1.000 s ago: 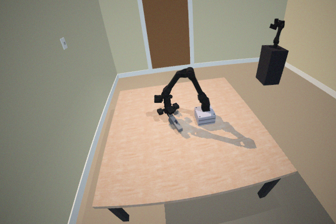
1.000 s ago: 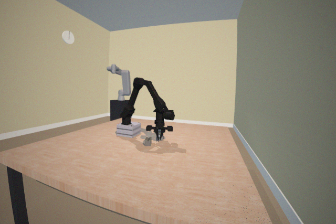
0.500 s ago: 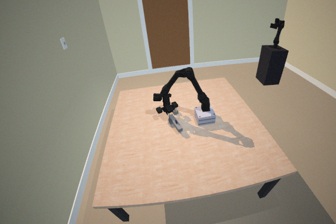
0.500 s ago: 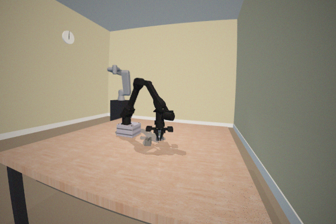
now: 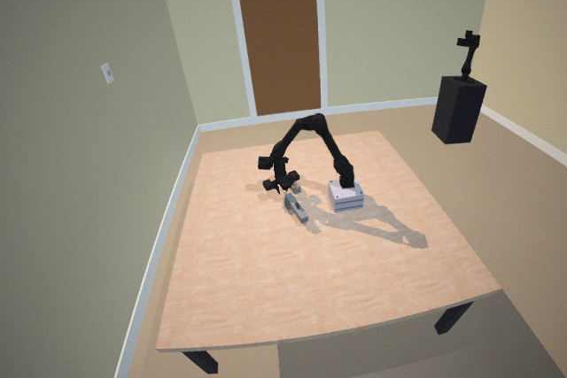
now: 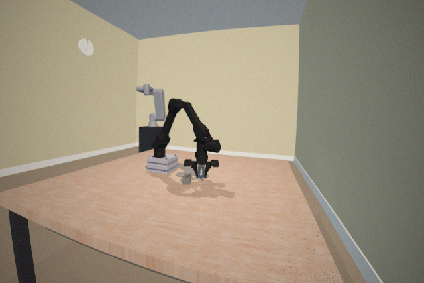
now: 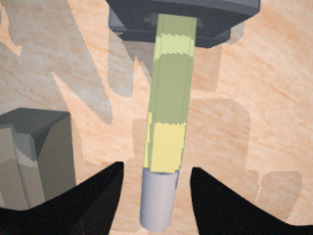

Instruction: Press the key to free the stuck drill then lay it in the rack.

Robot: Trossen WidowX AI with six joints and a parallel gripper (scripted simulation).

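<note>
The drill lies 2 cm behind my gripper tip, 5 cm to the left of it and 3 cm above it. From my gripper tip the other things lie so: grey rack (7 cm behind, 4 cm to the right).
</note>
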